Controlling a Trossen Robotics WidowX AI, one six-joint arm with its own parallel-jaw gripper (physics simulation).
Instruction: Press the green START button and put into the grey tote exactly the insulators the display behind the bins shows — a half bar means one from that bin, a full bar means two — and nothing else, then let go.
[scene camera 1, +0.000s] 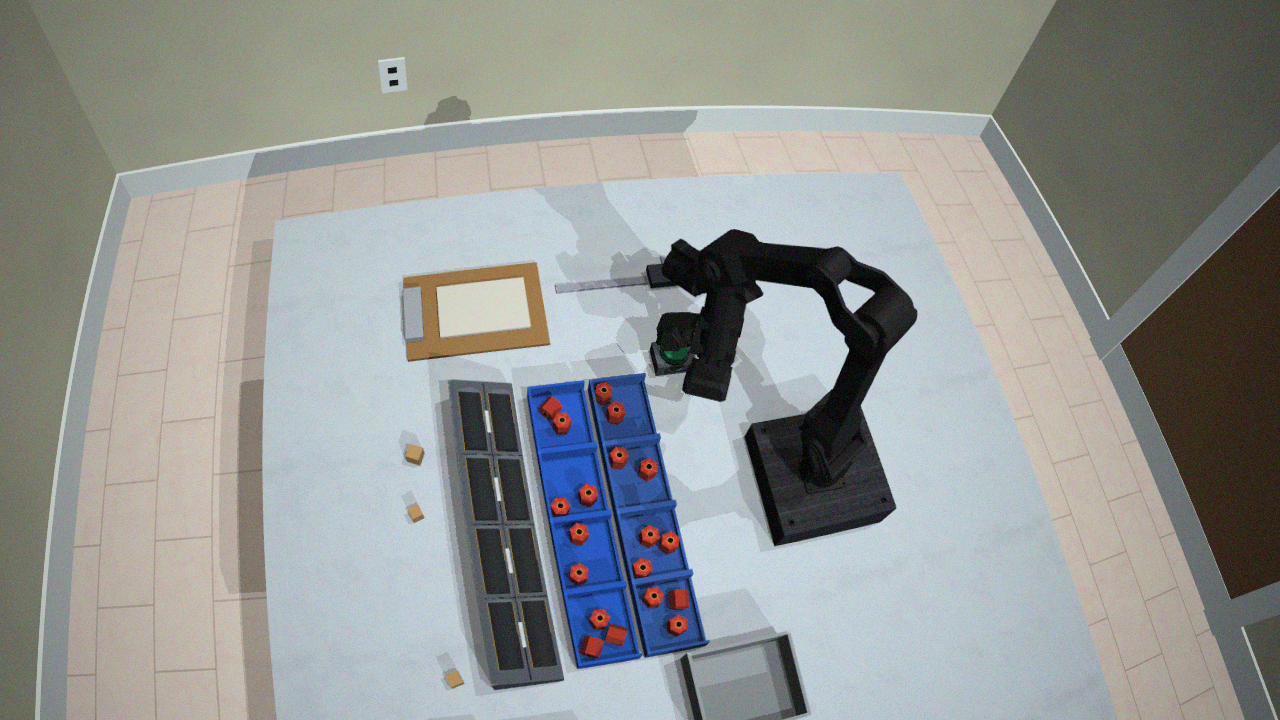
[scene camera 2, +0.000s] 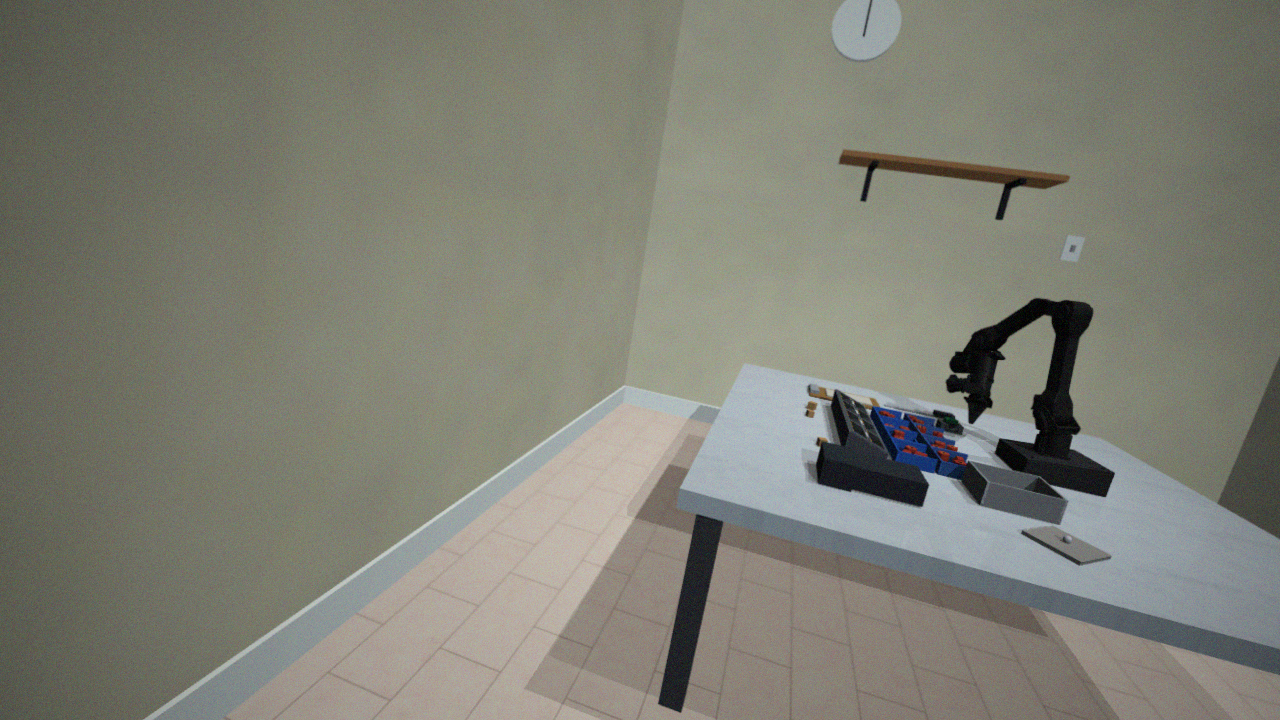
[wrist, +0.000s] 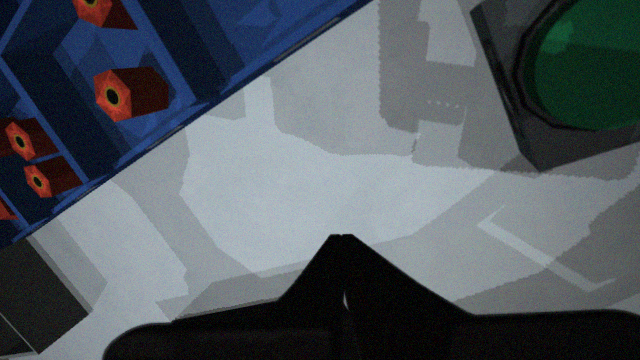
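Note:
My gripper (scene camera 1: 706, 394) (scene camera 2: 974, 418) (wrist: 340, 245) is shut and empty. It points down over the table, between the bins and the button, with its tips well above the surface. The green START button (scene camera 1: 675, 356) (wrist: 590, 75) sits on a dark square base, off to the side of the tips in the wrist view. Red hexagonal insulators (scene camera 1: 615, 634) (wrist: 145, 92) stand or lie in two rows of blue bins (scene camera 1: 568, 465) (wrist: 170, 50). The display (scene camera 1: 480, 488) behind the bins has dark windows; I see no lit bars. The grey tote (scene camera 1: 796, 671) (scene camera 2: 1015, 510) shows no insulator in its visible part.
A clipboard (scene camera 1: 539, 313) and a caliper (scene camera 1: 599, 284) lie beyond the bins. Small wooden blocks (scene camera 1: 413, 454) lie behind the display. A long black box (scene camera 2: 872, 474) stands at the display's end. A flat lid (scene camera 2: 1051, 540) lies near the tote. The arm's base (scene camera 1: 774, 501) stands right of the bins.

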